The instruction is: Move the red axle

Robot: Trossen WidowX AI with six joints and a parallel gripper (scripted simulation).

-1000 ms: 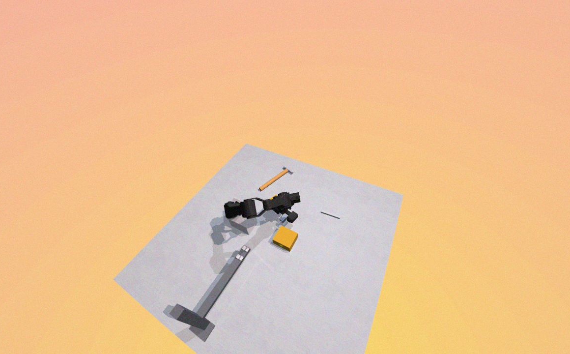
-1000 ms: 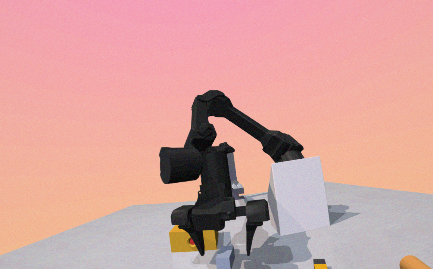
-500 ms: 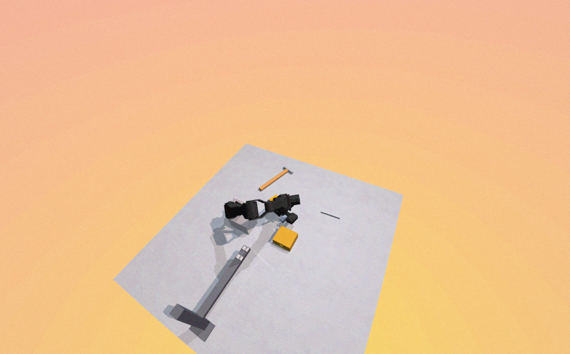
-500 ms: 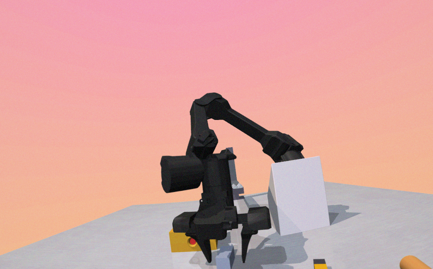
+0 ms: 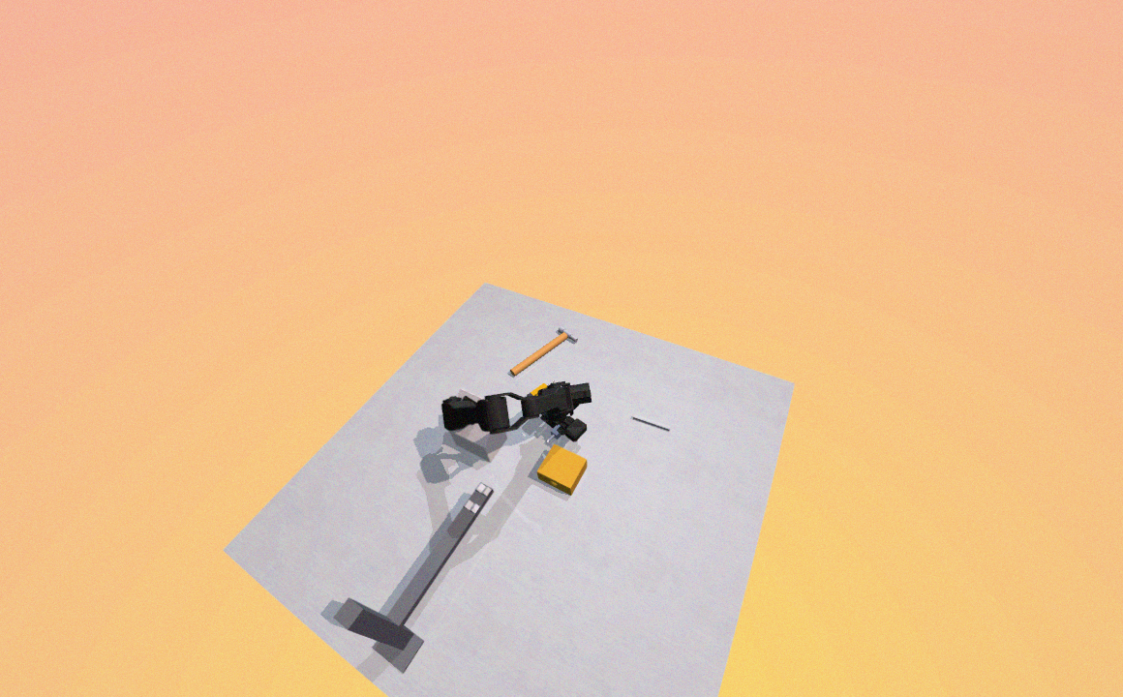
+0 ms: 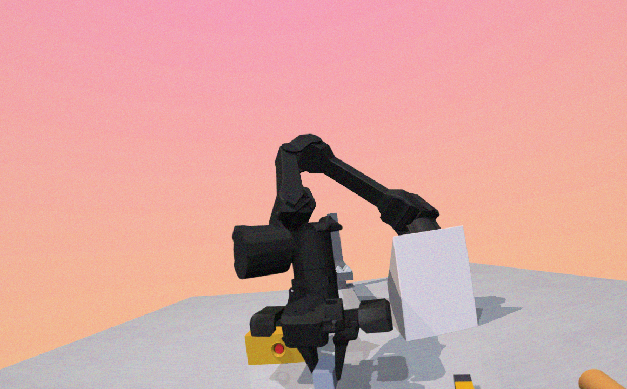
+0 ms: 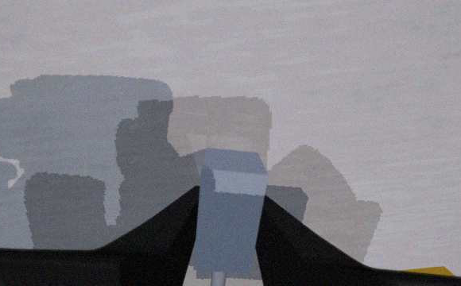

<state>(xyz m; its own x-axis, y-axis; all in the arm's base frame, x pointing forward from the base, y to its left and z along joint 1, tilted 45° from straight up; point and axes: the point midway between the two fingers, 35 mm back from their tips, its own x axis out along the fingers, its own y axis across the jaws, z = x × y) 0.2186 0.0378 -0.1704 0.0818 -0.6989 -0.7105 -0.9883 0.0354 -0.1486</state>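
Now: gripper tip 11 cm to the left of the yellow beam, 9 cm short of it and 2 cm below it. Round my gripper tip: thin grey rod (24 cm ahead, 18 cm to the left); then blue-grey block (2 cm to the right, 1 cm above); then yellow-handled tool (14 cm behind, 10 cm to the left, 1 cm above).
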